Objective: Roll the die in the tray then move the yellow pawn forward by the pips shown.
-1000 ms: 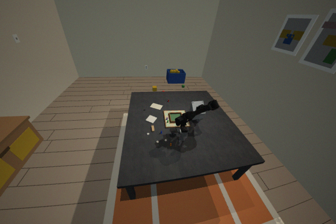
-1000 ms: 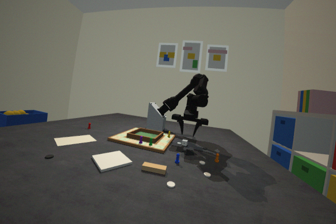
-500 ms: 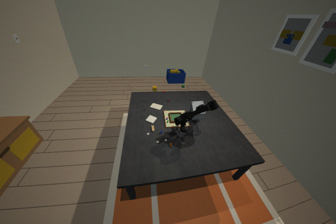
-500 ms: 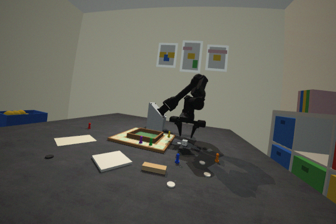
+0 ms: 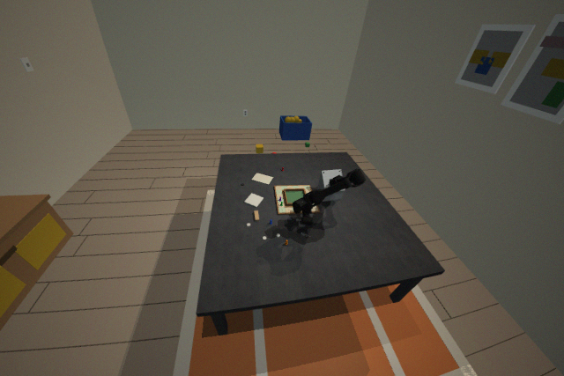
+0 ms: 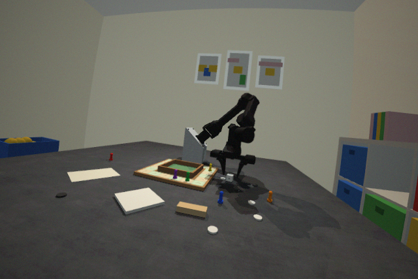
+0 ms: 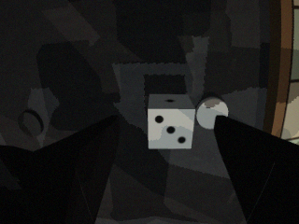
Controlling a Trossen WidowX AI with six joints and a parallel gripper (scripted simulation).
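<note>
Right now the white die is 1 cm below my gripper tip. From my gripper tip the other things lie so: yellow pawn 10 cm to the right, 6 cm behind, 1 cm above; orange pawn 14 cm ahead, 13 cm to the left; green pawn 16 cm to the right, 11 cm ahead, 1 cm above.
</note>
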